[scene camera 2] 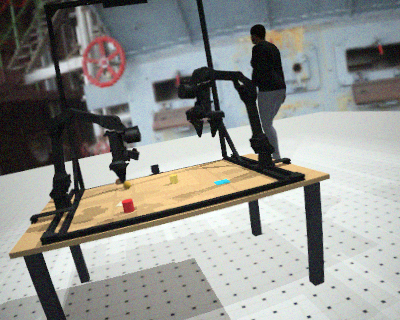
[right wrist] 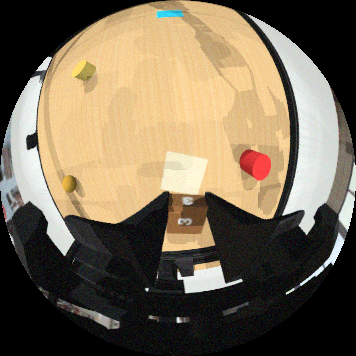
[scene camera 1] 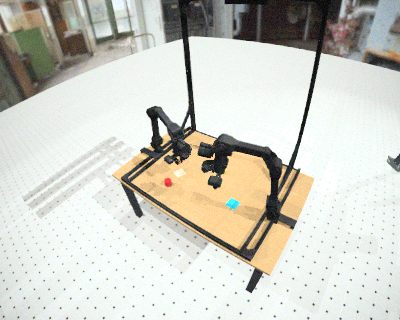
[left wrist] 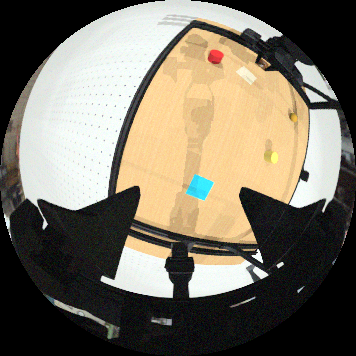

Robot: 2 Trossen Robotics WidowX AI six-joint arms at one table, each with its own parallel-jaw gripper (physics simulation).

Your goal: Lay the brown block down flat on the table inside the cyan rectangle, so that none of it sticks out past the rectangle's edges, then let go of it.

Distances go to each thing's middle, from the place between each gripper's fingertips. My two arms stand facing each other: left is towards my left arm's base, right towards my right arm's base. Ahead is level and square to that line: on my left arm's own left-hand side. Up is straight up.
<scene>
Now: the red cylinder (right wrist: 256, 164) 5 cm ahead of my left hand, 36 cm to the right of it and 20 cm below it. Also, from my left hand: cream square (right wrist: 183, 173) (7 cm behind, 38 cm to the right, 22 cm below).
I see the cream square 90 mm below my right hand and 20 mm to the right of it. Also, from my right hand: red cylinder (120 mm ahead, 70 mm below, 10 mm to the left).
</scene>
